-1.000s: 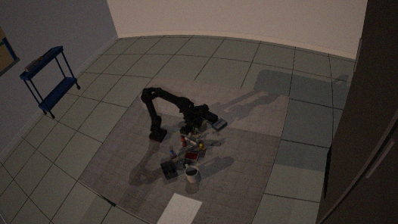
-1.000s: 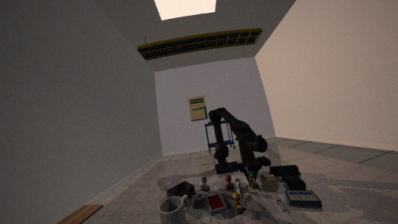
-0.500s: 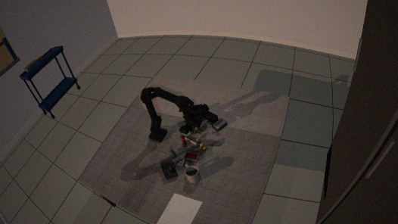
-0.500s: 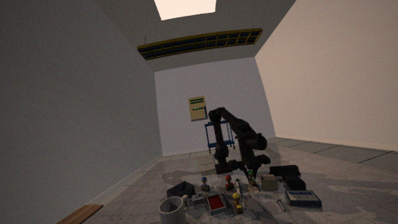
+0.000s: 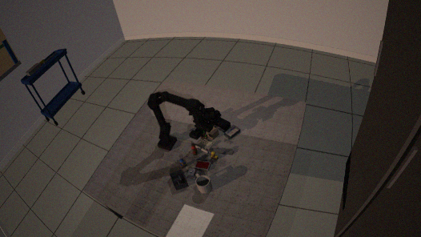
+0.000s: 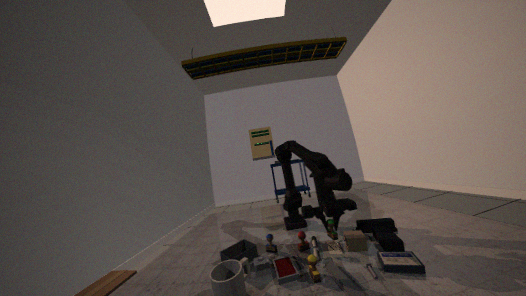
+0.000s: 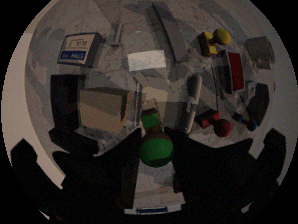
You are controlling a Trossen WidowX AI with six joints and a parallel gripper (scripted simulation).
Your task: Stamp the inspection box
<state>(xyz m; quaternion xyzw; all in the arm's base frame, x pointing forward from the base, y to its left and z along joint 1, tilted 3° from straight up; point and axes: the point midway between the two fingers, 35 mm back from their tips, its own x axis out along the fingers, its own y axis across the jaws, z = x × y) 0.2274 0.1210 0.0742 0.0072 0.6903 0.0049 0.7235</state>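
Right now my gripper tip is 6 cm above the pale card, 1 cm to the left of it and 1 cm short of it. Also, from my gripper tip: cardboard box: 7 cm to the left, 3 cm below, 2 cm ahead; red-knobbed stamp: 11 cm to the right, 4 cm below, 1 cm behind; green-knobbed stamp: right at my gripper tip.
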